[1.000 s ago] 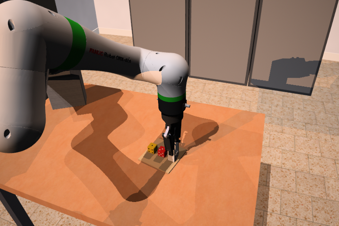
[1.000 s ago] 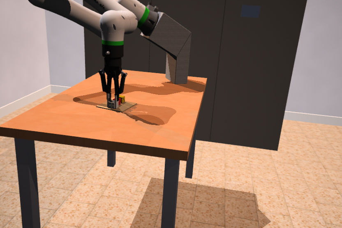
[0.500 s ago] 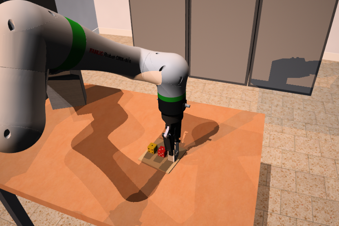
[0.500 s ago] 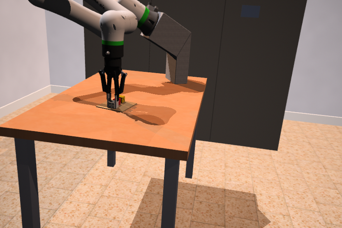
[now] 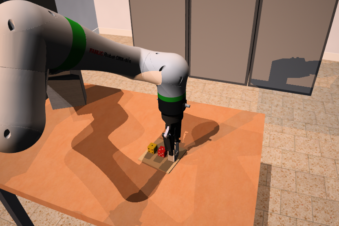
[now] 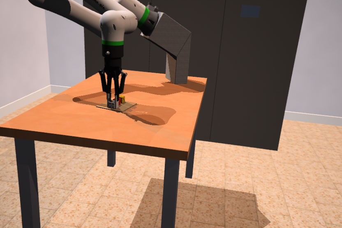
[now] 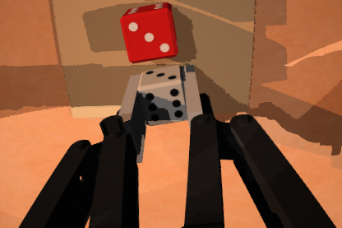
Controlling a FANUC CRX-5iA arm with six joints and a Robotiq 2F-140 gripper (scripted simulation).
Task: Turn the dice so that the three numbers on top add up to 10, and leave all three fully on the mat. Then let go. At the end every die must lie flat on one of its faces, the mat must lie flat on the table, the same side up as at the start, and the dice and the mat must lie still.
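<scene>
Now: the white die 20 mm below my hand. Also, from my hand: yellow die 90 mm behind, 20 mm to the left, 20 mm below; then tan mat 40 mm below, 40 mm behind, 10 mm to the left; then red die 40 mm behind, 20 mm below, 10 mm to the left.
</scene>
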